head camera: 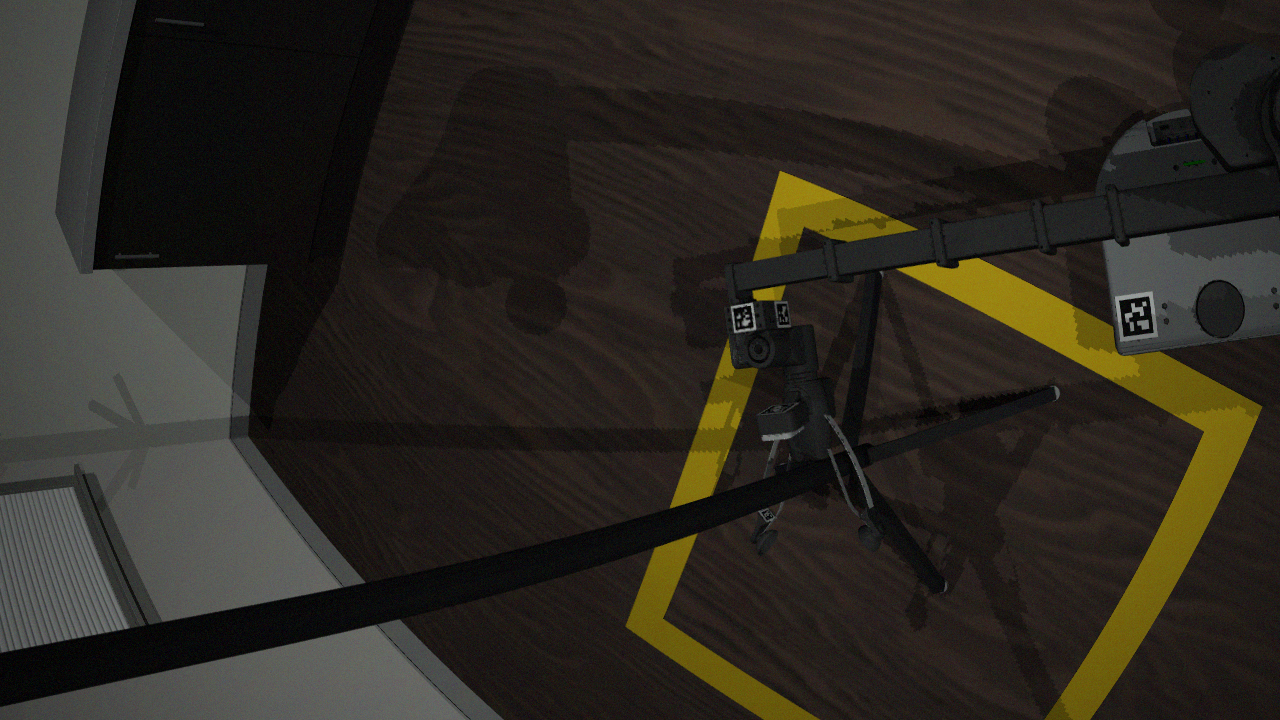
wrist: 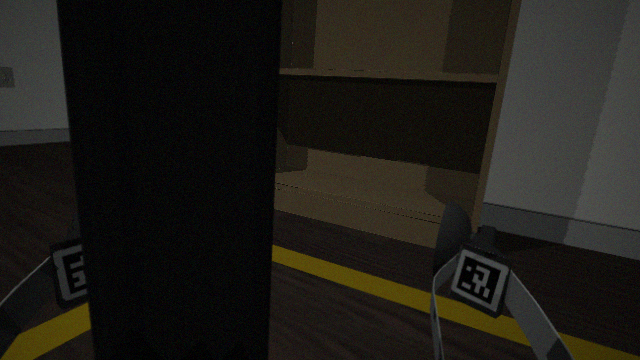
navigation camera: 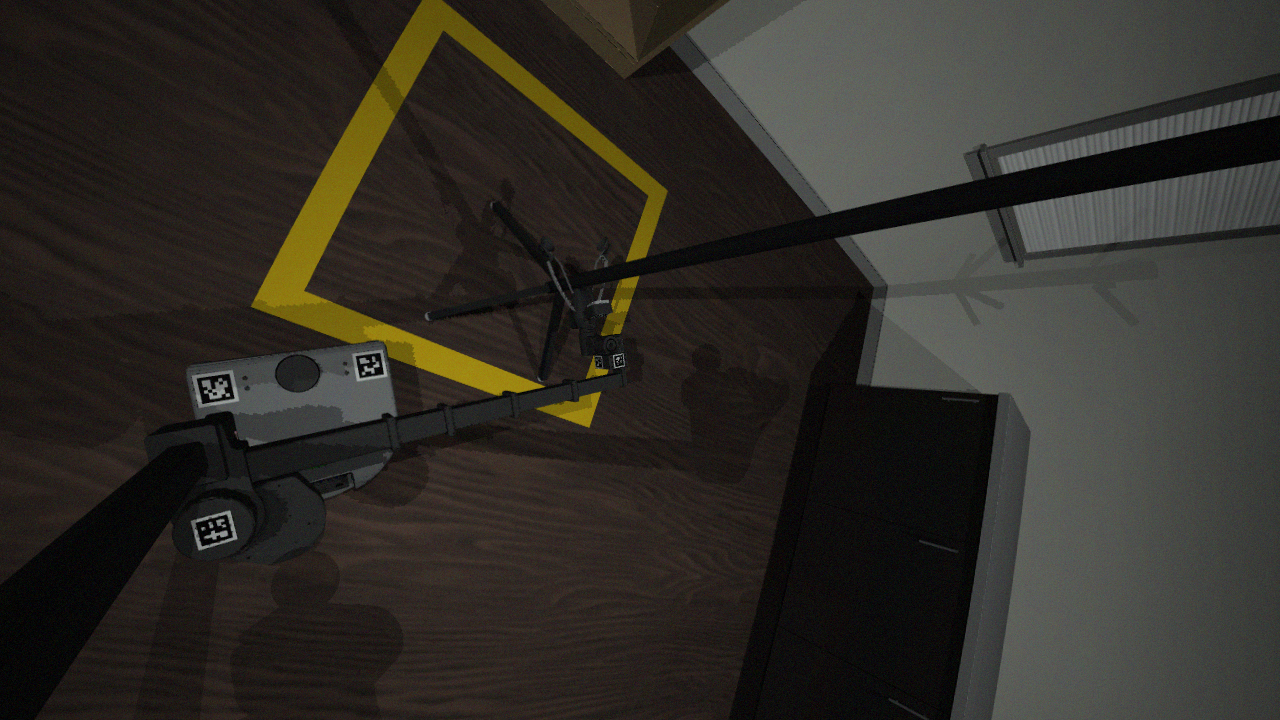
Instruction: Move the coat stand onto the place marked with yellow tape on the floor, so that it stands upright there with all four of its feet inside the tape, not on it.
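Pixels of known places: gripper, fingertip midpoint: point(head camera: 818, 553) point(navigation camera: 575, 236); robot's base, link origin: point(head camera: 1216, 306) point(navigation camera: 298, 371).
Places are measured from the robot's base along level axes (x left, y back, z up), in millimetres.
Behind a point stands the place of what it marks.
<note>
The black coat stand point(head camera: 537, 557) {x -554, y -126, z 823 mm} point(navigation camera: 805, 226) {x -552, y -139, z 940 mm} point(wrist: 175, 150) stands upright within the yellow tape square point(head camera: 1168, 537) {x -107, y -342, z 1 mm} point(navigation camera: 344, 179) {x -158, y -443, z 1 mm} point(wrist: 350, 277). Two of its feet show inside the tape in the head view. A third is close to the tape's inner edge beside my arm; I cannot tell whether it touches. The fourth is hidden behind the pole or gripper. My gripper point(head camera: 816, 536) {x -586, y -243, z 326 mm} point(navigation camera: 575, 243) {x -586, y -243, z 326 mm} point(wrist: 293, 223) {x -586, y -243, z 326 mm} is open around the lower pole. In the wrist view the pole is very close, nearer the left finger, and partly covers that finger.
A dark drawer cabinet point(head camera: 223, 134) {x -1957, y 747, z 525 mm} point(navigation camera: 895, 465) {x -1958, y 745, z 525 mm} stands against the wall. A brown shelf unit point(navigation camera: 635, 53) {x -1054, y -916, z 101 mm} point(wrist: 360, 225) stands beyond the tape. A ribbed wall panel point(head camera: 53, 564) {x -2595, y -340, z 1020 mm} point(navigation camera: 1163, 214) {x -2792, y -224, z 1345 mm} shows near the pole. My base point(head camera: 1172, 259) {x -62, y 69, z 160 mm} point(navigation camera: 295, 402) {x 14, y 53, z 160 mm} is beside the tape edge.
</note>
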